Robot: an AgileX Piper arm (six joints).
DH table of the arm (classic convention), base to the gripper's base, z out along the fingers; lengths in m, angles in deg. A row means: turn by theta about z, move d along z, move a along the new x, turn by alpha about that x. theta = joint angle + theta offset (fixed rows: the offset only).
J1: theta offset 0, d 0.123, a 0, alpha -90
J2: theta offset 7.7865, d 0, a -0.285, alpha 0
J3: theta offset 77.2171, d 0, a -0.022, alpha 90
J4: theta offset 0, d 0.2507, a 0, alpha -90
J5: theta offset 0, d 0, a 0, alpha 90
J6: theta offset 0, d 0.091, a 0, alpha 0
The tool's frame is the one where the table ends.
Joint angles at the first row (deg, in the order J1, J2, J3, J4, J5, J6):
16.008 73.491 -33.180 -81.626 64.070 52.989
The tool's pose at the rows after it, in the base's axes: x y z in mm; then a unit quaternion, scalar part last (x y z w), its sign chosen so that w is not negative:
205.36 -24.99 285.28 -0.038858 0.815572 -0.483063 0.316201
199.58 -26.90 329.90 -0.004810 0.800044 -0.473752 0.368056
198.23 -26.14 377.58 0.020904 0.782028 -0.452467 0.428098
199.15 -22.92 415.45 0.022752 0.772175 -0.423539 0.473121
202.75 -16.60 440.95 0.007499 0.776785 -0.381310 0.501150
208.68 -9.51 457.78 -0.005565 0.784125 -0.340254 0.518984
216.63 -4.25 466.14 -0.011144 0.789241 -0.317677 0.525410
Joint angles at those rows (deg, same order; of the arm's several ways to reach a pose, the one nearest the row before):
16.010 66.599 -37.603 -78.904 64.589 48.518
16.006 62.160 -44.079 -77.881 65.390 44.720
16.009 60.204 -52.638 -76.860 64.219 41.511
16.008 60.040 -60.593 -74.108 61.546 37.202
16.008 60.898 -67.339 -68.112 58.335 31.660
16.008 62.466 -72.788 -61.932 56.154 27.322
16.009 64.400 -76.369 -58.459 55.388 25.282

